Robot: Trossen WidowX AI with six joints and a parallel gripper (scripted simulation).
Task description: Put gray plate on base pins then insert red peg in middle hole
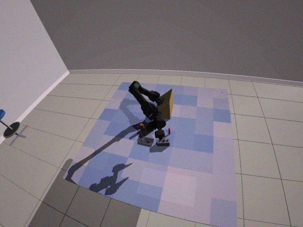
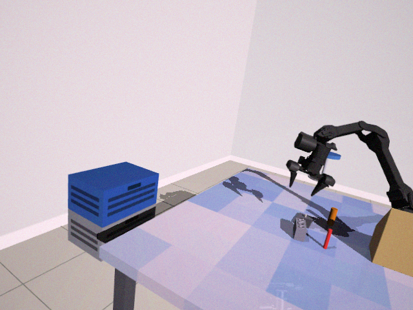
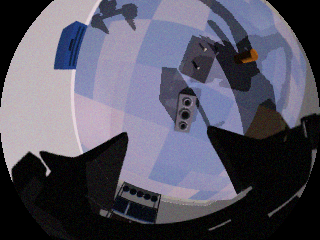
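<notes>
My gripper tip is now 14 cm above the gray plate, 3 cm past it and 1 cm to the right of it. From my gripper tip the other things lie so: red peg 14 cm below, 14 cm behind, 3 cm to the left; then orange peg 21 cm to the right, 14 cm below, 13 cm behind; then base 17 cm below, 14 cm to the right, 3 cm behind.
</notes>
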